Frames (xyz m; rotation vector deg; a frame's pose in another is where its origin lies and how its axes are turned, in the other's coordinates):
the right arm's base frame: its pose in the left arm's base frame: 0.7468 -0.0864 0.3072 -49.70 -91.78 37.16
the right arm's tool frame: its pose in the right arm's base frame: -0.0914 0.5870 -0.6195 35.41 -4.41 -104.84
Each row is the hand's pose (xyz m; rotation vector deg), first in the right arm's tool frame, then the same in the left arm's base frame.
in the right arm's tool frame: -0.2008 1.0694 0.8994 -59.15 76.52 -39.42
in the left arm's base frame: 0.1499 0.4271 0.3237 30.53 18.77 -28.30
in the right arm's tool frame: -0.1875 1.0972 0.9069 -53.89 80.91 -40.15
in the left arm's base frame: 0.1330 0.4286 0.3504 33.93 21.29 -23.85
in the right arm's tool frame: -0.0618 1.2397 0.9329 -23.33 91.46 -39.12
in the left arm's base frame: 0.0689 0.4013 0.5291 53.01 23.47 -2.12
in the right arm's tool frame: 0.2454 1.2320 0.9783 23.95 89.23 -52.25
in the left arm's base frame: 0.0987 0.1574 0.7192 91.51 27.25 17.74
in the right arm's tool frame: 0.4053 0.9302 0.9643 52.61 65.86 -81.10
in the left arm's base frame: 0.2895 -0.1072 0.6170 131.45 31.76 8.38
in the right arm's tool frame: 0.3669 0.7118 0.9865 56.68 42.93 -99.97
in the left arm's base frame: 0.3675 -0.2043 0.4322 150.55 30.89 -13.29
